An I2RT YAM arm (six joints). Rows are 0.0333 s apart.
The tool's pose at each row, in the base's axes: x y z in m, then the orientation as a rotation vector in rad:
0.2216, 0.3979, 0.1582, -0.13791, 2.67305, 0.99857
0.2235, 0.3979, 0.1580, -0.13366, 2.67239, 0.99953
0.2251, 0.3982, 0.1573, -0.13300, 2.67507, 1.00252
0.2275, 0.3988, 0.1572, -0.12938, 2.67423, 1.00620
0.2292, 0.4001, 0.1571, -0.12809, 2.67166, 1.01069
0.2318, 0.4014, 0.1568, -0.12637, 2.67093, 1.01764
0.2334, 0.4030, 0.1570, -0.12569, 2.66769, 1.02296
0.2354, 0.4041, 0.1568, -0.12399, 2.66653, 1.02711
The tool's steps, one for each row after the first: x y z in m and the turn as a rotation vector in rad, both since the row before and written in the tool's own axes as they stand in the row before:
-0.0018, -0.0005, 0.0006, -0.00034, -0.00152, 0.00265
-0.0013, -0.0005, 0.0011, -0.00136, 0.00298, 0.00192
-0.0023, 0.0000, 0.0010, -0.00222, -0.00078, 0.00276
-0.0016, 0.0006, 0.0013, -0.00334, -0.00144, 0.00090
-0.0024, 0.0003, 0.0017, -0.00453, 0.00074, 0.00230
-0.0016, 0.0010, 0.0013, -0.00408, -0.00162, 0.00048
-0.0018, 0.0003, 0.0013, -0.00279, -0.00038, 0.00156

